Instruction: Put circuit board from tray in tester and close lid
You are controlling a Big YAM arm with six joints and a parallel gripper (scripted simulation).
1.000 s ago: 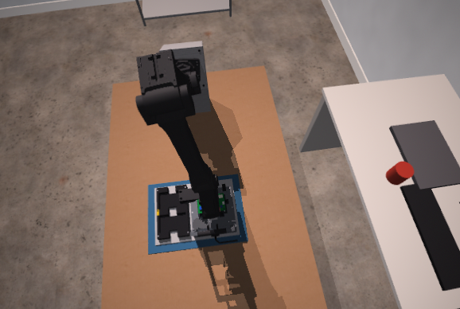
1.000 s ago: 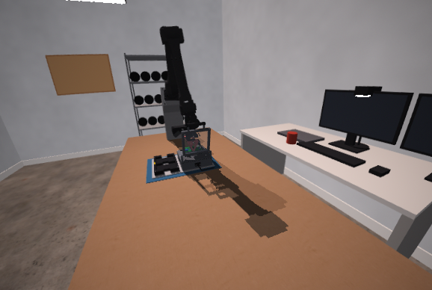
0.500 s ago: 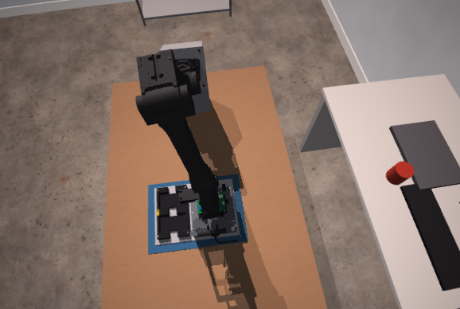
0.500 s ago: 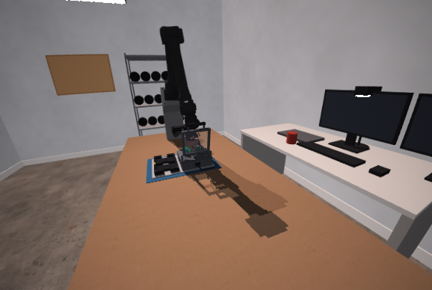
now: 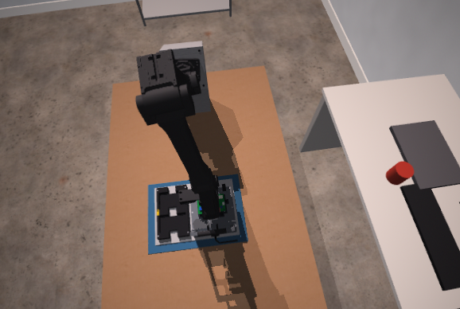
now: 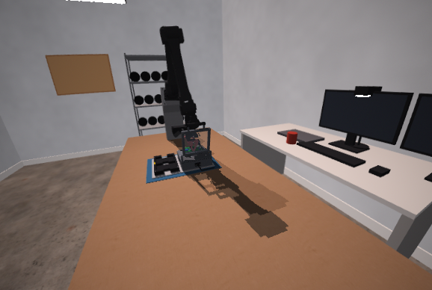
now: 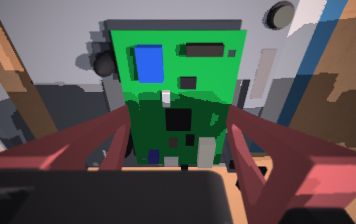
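Right now the green circuit board is right at my hand. From my hand the other things lie so: clear lid 12 cm ahead, 2 cm to the left, 9 cm above.
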